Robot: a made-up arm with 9 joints. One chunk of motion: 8 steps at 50 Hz.
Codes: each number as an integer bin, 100 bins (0 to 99) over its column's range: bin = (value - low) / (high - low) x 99, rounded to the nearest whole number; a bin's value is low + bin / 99 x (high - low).
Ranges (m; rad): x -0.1..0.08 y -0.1..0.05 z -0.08..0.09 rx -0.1..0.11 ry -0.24..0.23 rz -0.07..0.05
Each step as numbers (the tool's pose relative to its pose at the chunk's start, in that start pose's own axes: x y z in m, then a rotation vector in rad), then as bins.
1 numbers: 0.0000 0.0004 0.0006 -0.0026 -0.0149 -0.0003
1 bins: 55 66 47 46 47 58
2 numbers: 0.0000 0.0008 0.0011 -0.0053 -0.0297 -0.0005
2 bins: 55 67 47 45 44 57
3 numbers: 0.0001 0.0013 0.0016 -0.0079 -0.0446 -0.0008
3 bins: 55 67 48 43 41 57
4 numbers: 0.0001 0.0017 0.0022 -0.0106 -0.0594 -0.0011
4 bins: 55 67 48 42 38 57
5 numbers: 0.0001 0.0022 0.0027 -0.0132 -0.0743 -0.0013
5 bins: 55 67 48 41 35 57
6 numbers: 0.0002 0.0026 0.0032 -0.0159 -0.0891 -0.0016
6 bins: 55 68 48 40 32 56
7 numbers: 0.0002 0.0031 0.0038 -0.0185 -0.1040 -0.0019
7 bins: 55 68 49 38 29 56
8 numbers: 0.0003 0.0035 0.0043 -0.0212 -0.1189 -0.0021
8 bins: 55 68 49 37 26 56
